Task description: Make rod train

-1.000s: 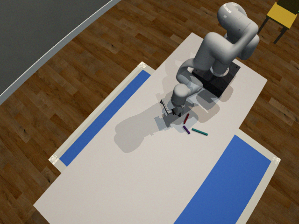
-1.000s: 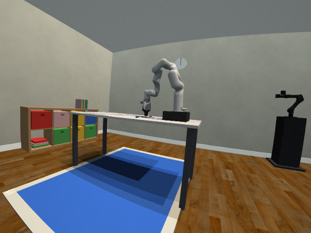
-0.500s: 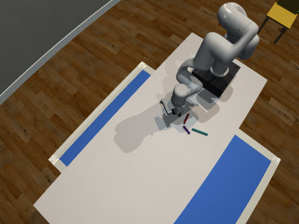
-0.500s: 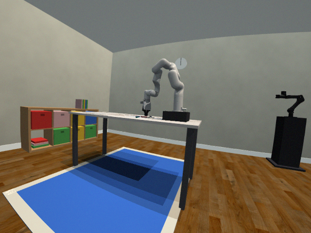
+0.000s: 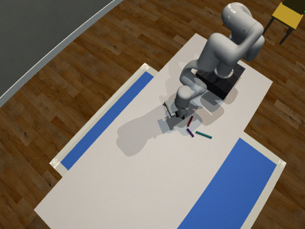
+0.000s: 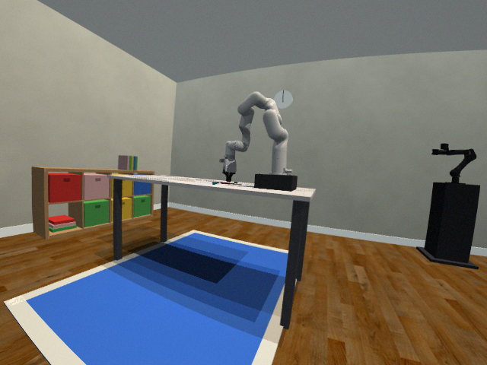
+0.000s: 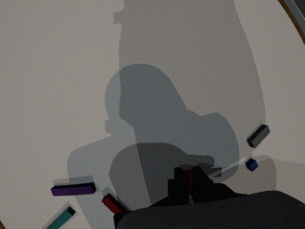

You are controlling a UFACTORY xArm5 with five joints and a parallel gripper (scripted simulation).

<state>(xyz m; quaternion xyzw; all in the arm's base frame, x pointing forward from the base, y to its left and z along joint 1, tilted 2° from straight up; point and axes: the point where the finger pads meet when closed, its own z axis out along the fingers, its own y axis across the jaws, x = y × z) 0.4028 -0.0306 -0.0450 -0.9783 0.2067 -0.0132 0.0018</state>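
My gripper is now 20 mm above the magenta rod. Round my hand: blue rod (80 mm to the right, 30 mm below, 30 mm behind); grey rod (100 mm to the right, 30 mm below); red rod (80 mm to the left, 30 mm below, 20 mm behind).
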